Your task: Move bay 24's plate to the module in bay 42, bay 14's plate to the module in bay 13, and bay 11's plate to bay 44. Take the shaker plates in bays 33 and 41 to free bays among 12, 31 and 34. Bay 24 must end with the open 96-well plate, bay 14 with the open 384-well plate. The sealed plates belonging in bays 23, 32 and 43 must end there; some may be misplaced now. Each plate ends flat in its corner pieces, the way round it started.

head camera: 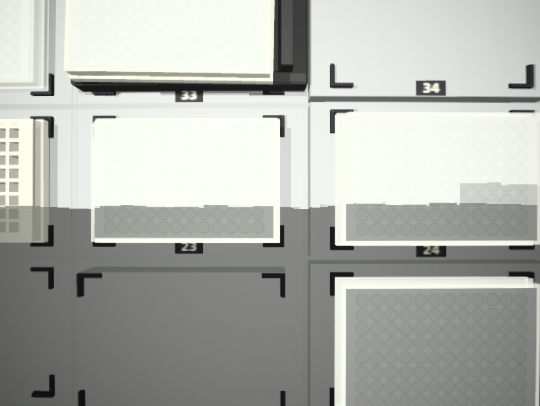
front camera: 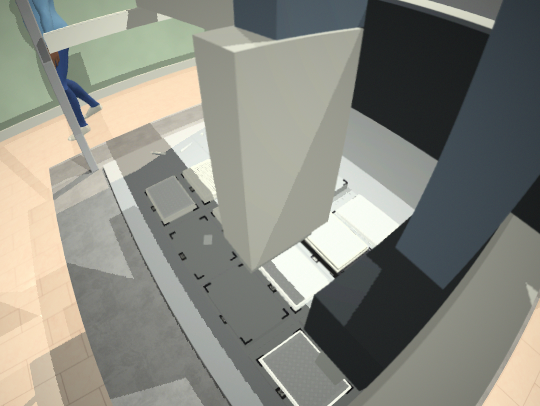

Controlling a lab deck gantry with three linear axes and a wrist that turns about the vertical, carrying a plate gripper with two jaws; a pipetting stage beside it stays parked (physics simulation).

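Frame: origin at the robot's base, x right, y down, z ahead, level; metres.
Seen in the pictures: robot's base, origin of its link: (front camera: 146, 192).
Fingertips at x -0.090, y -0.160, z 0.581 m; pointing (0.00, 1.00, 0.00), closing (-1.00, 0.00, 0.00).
Offsets run from my fingertips to a thing's top centre. "spot": to the spot under its first point.
My gripper's dark body (front camera: 345, 340) hangs over the front right of the deck in the front view; its jaws are hidden, so their opening and anything between them cannot be told. Pale plates lie in bay 24 {spot: dx -0.071, dy +0.131, dz -0.029 m} (head camera: 435, 160), bay 14 {spot: dx +0.052, dy +0.131, dz -0.031 m} (front camera: 300, 372) (head camera: 440, 345), bay 23 {spot: dx -0.076, dy +0.146, dz -0.179 m} (front camera: 301, 270) (head camera: 185, 165) and bay 11 {spot: dx +0.042, dy +0.146, dz -0.506 m} (front camera: 172, 197). The shaker plate {dx -0.165, dy +0.124, dz -0.193 m} (front camera: 337, 245) (head camera: 170, 35) sits on the black shaker {spot: dx -0.147, dy +0.141, dz -0.115 m} (head camera: 295, 45) in bay 33. The module in bay 13 {dx +0.047, dy +0.138, dz -0.189 m} (front camera: 245, 305) (head camera: 180, 340) bears no plate. Bay 34 {spot: dx -0.153, dy +0.146, dz -0.025 m} (head camera: 430, 40) shows bare.
A tall beige block (front camera: 280, 150) hides the deck's middle in the front view. A blue-grey column (front camera: 460, 150) rises at the right. A many-welled plate {dx -0.060, dy +0.146, dz -0.517 m} (front camera: 201, 177) stands in bay 21, a plate with square wells {spot: dx -0.064, dy +0.152, dz -0.307 m} (head camera: 15, 175) in bay 22, and a pale plate {dx -0.277, dy +0.140, dz -0.186 m} (front camera: 372, 217) in bay 43.
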